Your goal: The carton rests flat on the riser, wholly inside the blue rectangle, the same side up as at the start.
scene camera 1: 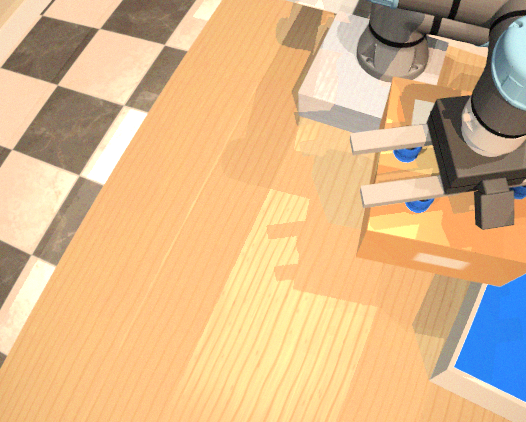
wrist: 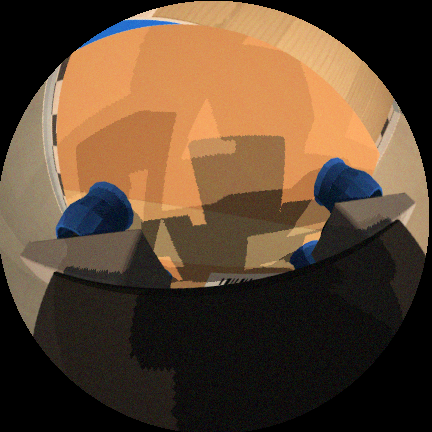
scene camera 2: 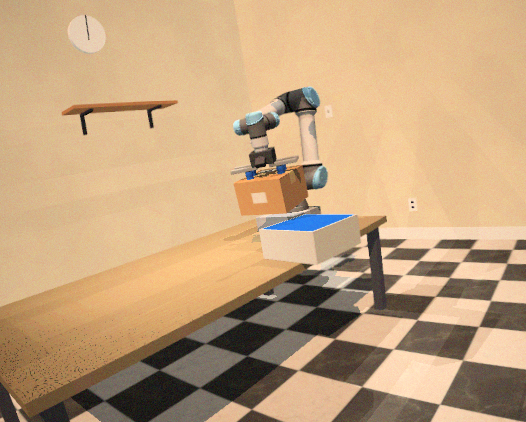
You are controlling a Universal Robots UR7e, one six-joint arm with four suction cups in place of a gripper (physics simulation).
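Note:
The orange-brown carton (scene camera 1: 480, 245) (scene camera 2: 295, 195) (wrist: 225, 75) hangs under my gripper (scene camera 1: 462, 172) (scene camera 2: 266, 172) (wrist: 220, 200), whose blue suction cups are on its top face. The carton is raised clear of the table and looks roughly level, with a white label on one side. The white riser (scene camera 1: 475, 391) (scene camera 2: 290, 247) stands on the table, with the blue rectangle (scene camera 1: 500, 340) (scene camera 2: 312, 222) (wrist: 142, 24) on its top. In scene camera 2 the carton is above and behind the riser's left part. Part of the rectangle is hidden by the carton in the wrist view.
The arm's base stands on a light grey block (scene camera 1: 340, 90) near the carton at the table's far end. The wooden table (scene camera 1: 150, 300) (scene camera 2: 125, 280) extends away from the riser. A wall shelf (scene camera 2: 120, 107) hangs at the left, well away from the arm.

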